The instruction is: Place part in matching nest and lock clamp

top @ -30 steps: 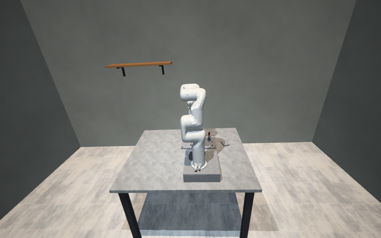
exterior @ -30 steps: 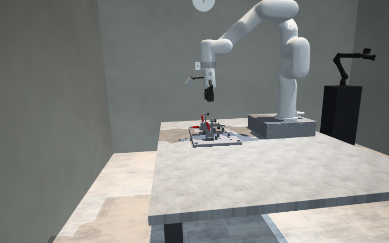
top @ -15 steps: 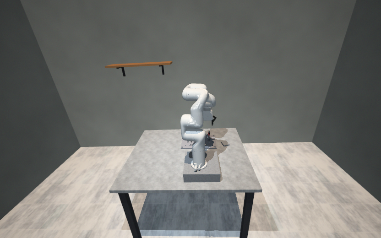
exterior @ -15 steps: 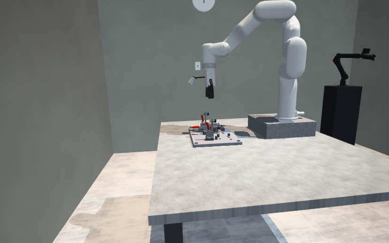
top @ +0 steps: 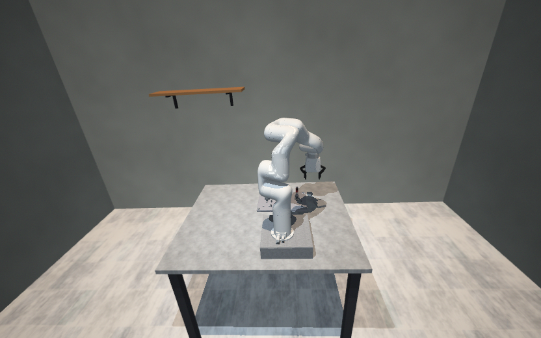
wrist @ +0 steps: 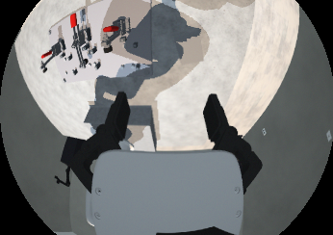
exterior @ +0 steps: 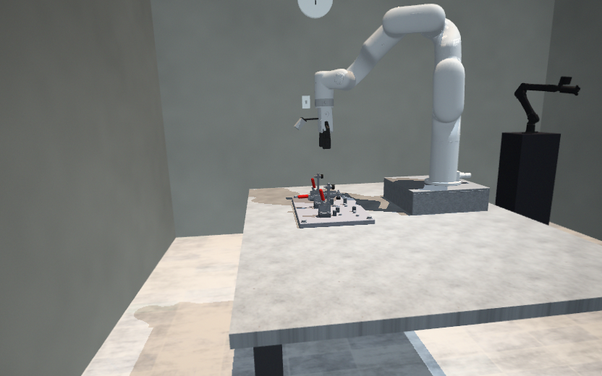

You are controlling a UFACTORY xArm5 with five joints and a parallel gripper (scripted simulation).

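Right now my hand is 21 cm above the grey block part and 5 cm to the left of it. The rest, counted from my hand: grey fixture plate (21 cm to the left, 21 cm below).
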